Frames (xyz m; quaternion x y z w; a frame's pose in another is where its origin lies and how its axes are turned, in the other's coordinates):
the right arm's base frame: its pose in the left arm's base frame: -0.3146 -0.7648 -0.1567 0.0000 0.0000 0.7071 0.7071
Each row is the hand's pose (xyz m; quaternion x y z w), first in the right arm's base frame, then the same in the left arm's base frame.
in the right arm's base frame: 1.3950 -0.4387 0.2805 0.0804 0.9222 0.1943 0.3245
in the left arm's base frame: 0.1241 0.6302 0.1238 -0.5953 0.7090 0.3669 0.0921
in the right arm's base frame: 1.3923 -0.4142 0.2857 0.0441 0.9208 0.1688 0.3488
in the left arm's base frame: 0.0996 0.6275 0.1290 -0.6199 0.6823 0.3660 0.1273
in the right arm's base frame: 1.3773 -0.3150 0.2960 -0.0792 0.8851 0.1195 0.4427
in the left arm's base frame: 0.0004 0.6125 0.1393 -0.6819 0.5699 0.3975 0.2285
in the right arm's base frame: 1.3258 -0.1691 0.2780 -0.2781 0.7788 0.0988 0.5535
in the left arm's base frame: -0.1455 0.5610 0.1213 -0.7473 0.3540 0.4612 0.3215
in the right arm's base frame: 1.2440 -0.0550 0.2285 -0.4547 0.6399 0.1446 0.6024
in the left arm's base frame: -0.2596 0.4792 0.0718 -0.7740 0.1310 0.5282 0.3237
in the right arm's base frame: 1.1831 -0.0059 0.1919 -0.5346 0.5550 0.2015 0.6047
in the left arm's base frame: -0.3087 0.4183 0.0352 -0.7704 0.0144 0.5700 0.2851
